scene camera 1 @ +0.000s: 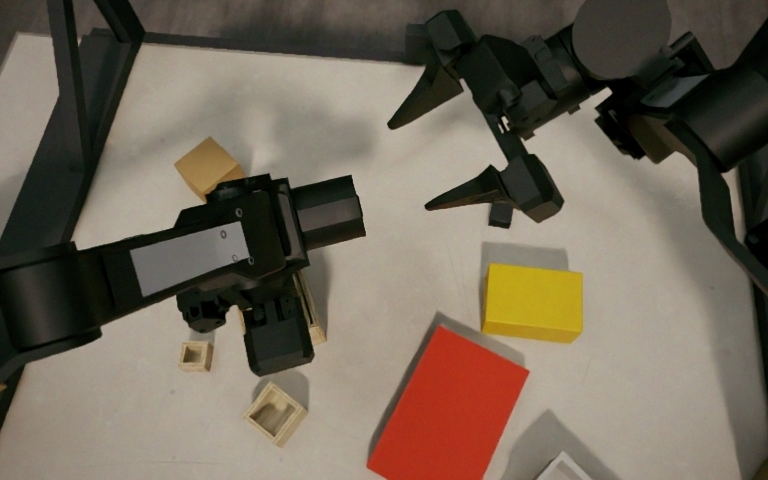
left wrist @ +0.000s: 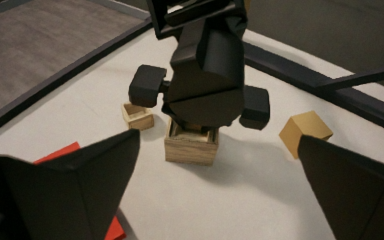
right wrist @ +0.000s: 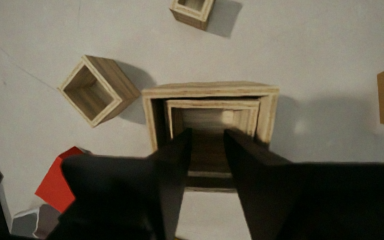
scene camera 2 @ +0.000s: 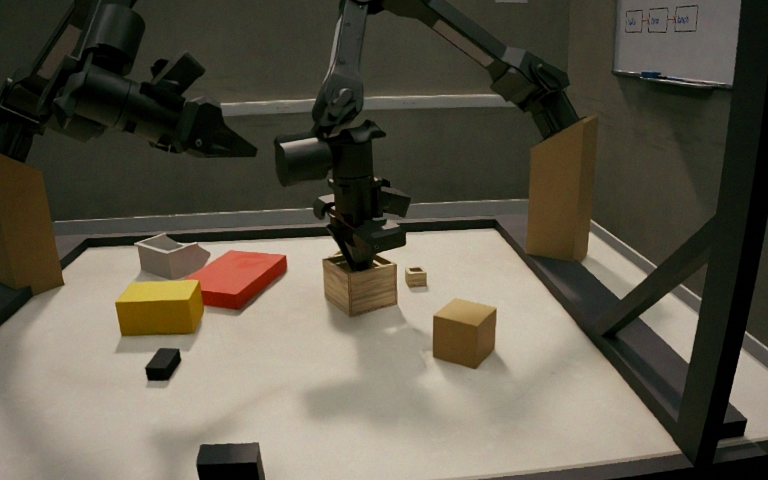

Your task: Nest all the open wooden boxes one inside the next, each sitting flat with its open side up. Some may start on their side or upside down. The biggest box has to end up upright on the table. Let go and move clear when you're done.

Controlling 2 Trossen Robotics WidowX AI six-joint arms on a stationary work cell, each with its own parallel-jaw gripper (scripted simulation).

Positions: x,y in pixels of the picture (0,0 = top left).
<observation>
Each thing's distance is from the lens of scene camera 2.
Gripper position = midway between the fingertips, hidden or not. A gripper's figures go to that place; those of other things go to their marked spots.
my left gripper (scene camera 2: 243,151): 74 cm
my right gripper (scene camera 2: 360,274): 86 cm
</observation>
